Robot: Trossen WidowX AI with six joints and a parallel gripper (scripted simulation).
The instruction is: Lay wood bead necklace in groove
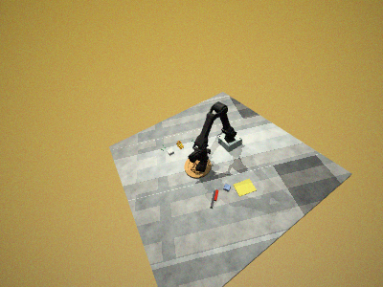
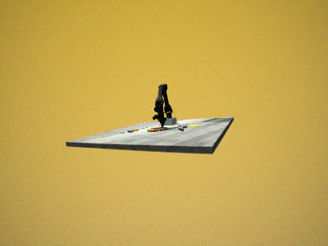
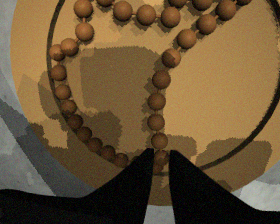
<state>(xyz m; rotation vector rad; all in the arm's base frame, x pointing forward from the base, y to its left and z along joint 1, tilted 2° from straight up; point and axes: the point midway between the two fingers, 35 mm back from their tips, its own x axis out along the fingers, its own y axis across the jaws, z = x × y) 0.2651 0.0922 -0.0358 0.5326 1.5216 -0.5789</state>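
Now: gripper tip 40 mm short of the round bead board, 30 mm to the left of it and 10 mm above it. The rest, counted from my gripper tip: thin grey stick 80 mm behind, 90 mm to the left, 10 mm below; red-handled tool 40 mm ahead, 240 mm to the left, 10 mm below; small blue block 60 mm behind, 220 mm to the left, 10 mm below.
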